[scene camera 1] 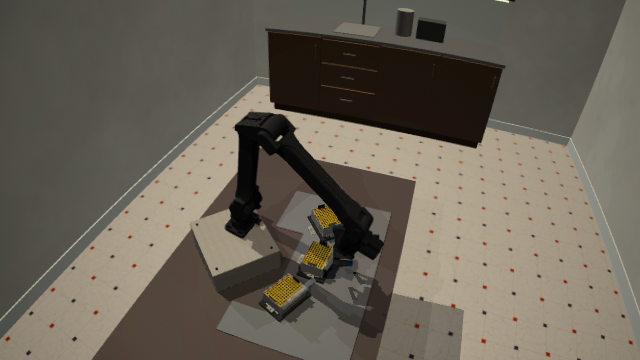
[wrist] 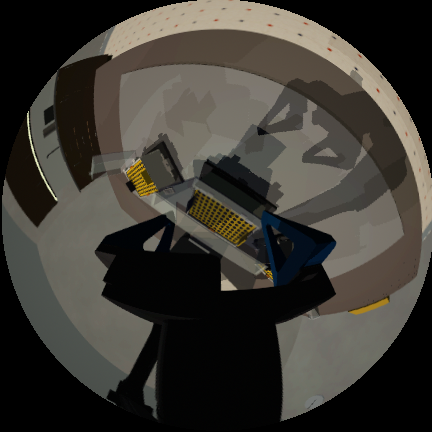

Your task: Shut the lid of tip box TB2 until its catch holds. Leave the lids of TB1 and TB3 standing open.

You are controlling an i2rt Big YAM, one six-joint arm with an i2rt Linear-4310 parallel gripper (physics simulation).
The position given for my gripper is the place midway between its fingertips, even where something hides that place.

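Observation:
Visible: a grey mat (wrist: pixel 292 152), a clear lid (wrist: pixel 104 164) and a clear lid (wrist: pixel 214 220), as well as my gripper (wrist: pixel 217 215).

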